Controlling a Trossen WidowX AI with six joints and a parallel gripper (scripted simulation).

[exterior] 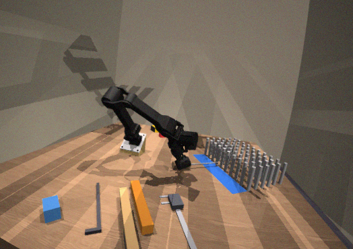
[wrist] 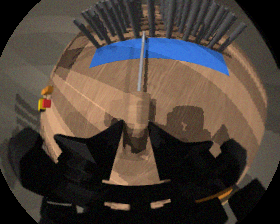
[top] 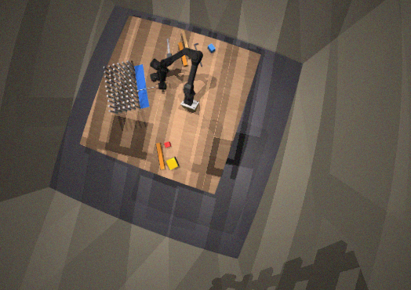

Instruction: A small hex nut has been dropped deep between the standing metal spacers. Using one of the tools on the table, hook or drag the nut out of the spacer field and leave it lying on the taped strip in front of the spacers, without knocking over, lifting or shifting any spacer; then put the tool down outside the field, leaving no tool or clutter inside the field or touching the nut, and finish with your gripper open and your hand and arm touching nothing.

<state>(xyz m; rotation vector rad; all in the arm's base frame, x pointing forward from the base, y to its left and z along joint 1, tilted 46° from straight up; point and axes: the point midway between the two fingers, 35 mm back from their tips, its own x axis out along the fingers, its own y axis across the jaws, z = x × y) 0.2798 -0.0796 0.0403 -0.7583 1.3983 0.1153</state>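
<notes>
The tan-handled hook tool is 90 mm ahead of my gripper tip, 50 mm to the left of it and 10 mm below it. The rest, counted from my gripper tip: red cube (450 mm to the left, 240 mm behind); blue taped strip (170 mm ahead, 60 mm to the left, 20 mm below); blue cube (470 mm to the right, 290 mm behind).
</notes>
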